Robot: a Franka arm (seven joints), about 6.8 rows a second.
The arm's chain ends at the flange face. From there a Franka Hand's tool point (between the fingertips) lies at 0.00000 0.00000 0.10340 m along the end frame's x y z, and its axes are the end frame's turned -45 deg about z.
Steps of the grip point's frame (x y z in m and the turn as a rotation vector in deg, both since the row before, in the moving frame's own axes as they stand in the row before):
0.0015 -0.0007 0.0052 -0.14 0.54 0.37
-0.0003 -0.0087 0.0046 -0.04 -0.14 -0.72
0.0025 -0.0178 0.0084 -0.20 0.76 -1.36
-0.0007 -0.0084 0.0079 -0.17 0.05 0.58
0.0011 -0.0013 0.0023 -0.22 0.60 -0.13
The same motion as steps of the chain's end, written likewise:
-0.0003 -0.0010 0.0052 0.28 0.48 0.37
-0.0062 -0.0062 0.0046 -0.13 -0.07 -0.72
-0.0120 -0.0136 0.0084 0.40 0.68 -1.36
-0.0067 -0.0056 0.0079 -0.08 0.16 0.58
-0.0012 -0.0012 0.0023 0.27 0.58 -0.13

